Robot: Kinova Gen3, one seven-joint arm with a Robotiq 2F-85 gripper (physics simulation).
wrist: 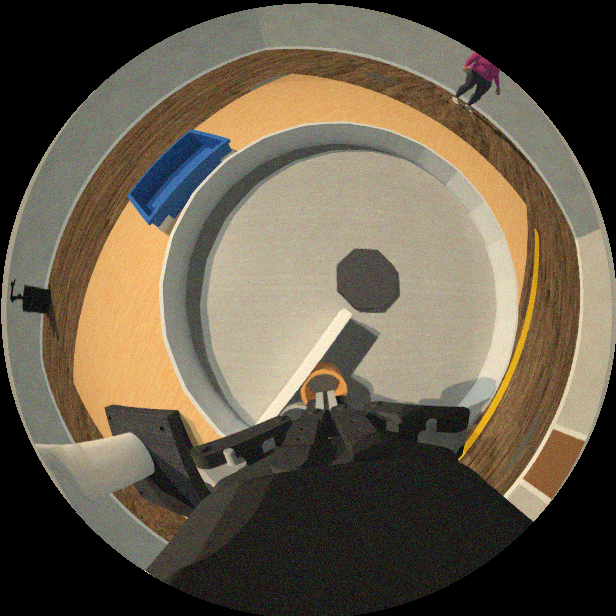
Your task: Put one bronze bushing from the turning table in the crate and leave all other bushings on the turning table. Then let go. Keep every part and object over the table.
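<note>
A bronze bushing (323, 374), an orange ring, lies on the grey turning table (275, 247), close against a white divider bar (307, 367). My gripper (323, 397) is shut and empty. Its closed fingertips sit right at the ring's near side and seem to point into its hole, but I cannot tell whether they touch it. The blue crate (189, 178) stands empty on the orange table top, just outside the turning table's raised rim (175, 275) at the upper left. I see no other bushings; the gripper body hides the near part of the disc.
A dark octagonal hub (367, 279) sits at the disc's middle. The orange table top (120, 321) surrounds the turning table, with a yellow strip (517, 344) along its right edge. A dark bracket (155, 442) and a white cylinder (97, 459) are at the lower left. A person in pink (479, 77) stands far off.
</note>
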